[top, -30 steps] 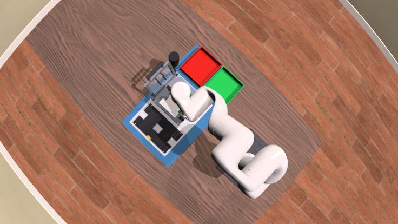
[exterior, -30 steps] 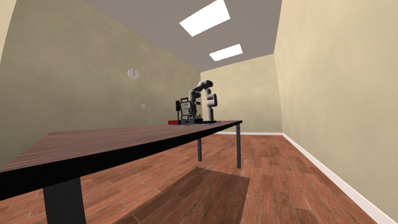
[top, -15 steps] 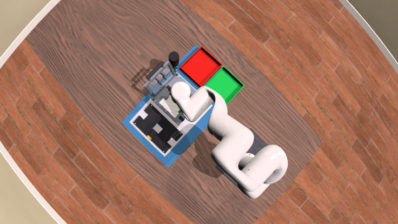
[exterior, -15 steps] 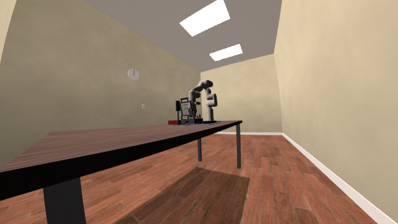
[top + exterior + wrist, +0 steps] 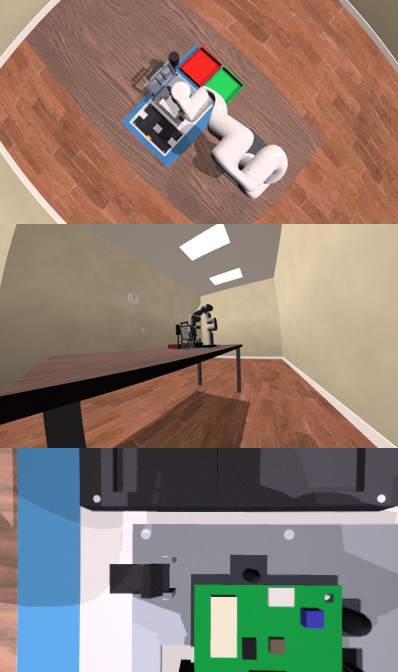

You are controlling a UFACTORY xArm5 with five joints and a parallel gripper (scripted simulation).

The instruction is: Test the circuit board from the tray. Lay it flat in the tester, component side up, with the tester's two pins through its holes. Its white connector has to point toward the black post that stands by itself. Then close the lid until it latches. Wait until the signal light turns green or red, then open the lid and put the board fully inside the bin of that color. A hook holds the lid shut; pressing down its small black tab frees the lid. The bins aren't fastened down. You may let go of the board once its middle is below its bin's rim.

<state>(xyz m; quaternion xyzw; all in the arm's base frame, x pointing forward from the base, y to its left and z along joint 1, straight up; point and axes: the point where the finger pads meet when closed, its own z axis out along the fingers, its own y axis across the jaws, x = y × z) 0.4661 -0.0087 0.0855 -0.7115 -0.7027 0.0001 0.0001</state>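
My hand is right at the green circuit board. The rest, counted from my hand: green bin: 20 cm to the right, 11 cm behind, 7 cm below; then tester lid: 13 cm ahead, 9 cm above; then red bin: 20 cm to the right, 7 cm below, 4 cm ahead.
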